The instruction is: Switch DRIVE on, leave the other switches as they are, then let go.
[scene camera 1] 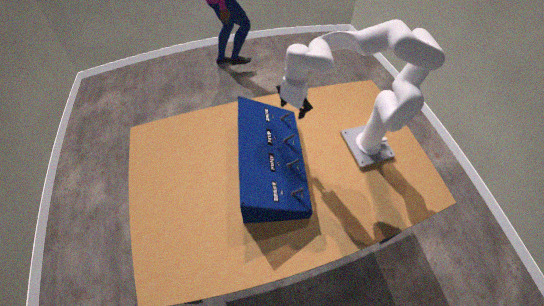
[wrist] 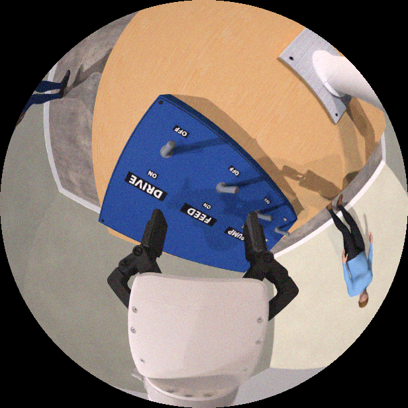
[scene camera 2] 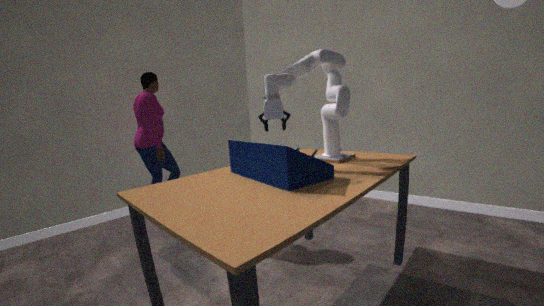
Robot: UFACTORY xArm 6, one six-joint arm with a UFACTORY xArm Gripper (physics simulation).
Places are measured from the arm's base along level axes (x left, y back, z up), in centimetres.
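Pixels of known places: gripper, fingertip midpoint: (scene camera 1: 292, 111) (scene camera 2: 275, 131); arm's base at its link origin: (scene camera 1: 368, 144) (scene camera 2: 332, 155).
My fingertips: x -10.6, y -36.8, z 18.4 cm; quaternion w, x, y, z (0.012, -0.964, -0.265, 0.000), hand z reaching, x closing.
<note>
For each thing: its middle in the pictures, then the offset to it from my fingertips. Level surfaces: height alone.
- blue sloped switch panel at the middle of its body: (scene camera 1: 268, 157) (scene camera 2: 274, 163) dx +9.8, dy -11.5, dz -14.3 cm
- grey DRIVE lever at the middle of its body: (scene camera 1: 286, 115) dx -6.5, dy +0.1, dz -9.4 cm
- FEED lever at the middle of its body: (scene camera 1: 289, 137) dx +5.3, dy -1.8, dz -9.4 cm
- PUMP lever at the middle of its body: (scene camera 1: 293, 162) dx +17.1, dy -3.8, dz -9.4 cm
- BRAKE lever at the middle of its body: (scene camera 1: 298, 190) dx +29.0, dy -5.8, dz -9.4 cm
- wooden table at its surface level: dz -20.5 cm
The blue sloped switch panel (scene camera 1: 255, 155) (scene camera 2: 260, 162) (wrist: 135, 145) stands on the table. The grey DRIVE lever (scene camera 1: 285, 117) (wrist: 168, 148) leans toward its OFF label. The FEED lever (scene camera 1: 289, 138) (wrist: 228, 188), PUMP lever (scene camera 1: 292, 162) (wrist: 263, 216) and BRAKE lever (scene camera 1: 298, 192) (wrist: 281, 231) look tilted the same way in scene camera 1. My gripper (scene camera 1: 293, 110) (scene camera 2: 275, 128) (wrist: 204, 218) is open and empty, pointing down above the panel near its DRIVE end, apart from every lever. In the wrist view one fingertip partly covers the PUMP area.
The wooden table (scene camera 1: 175, 200) (scene camera 2: 210, 215) (wrist: 150, 60) carries the panel and the arm's base plate (scene camera 1: 353, 142) (scene camera 2: 345, 157) (wrist: 302, 55). A person in pink (scene camera 1: 232, 30) (scene camera 2: 149, 120) stands beyond the DRIVE-end edge. Another in blue (wrist: 359, 272) shows in the wrist view.
</note>
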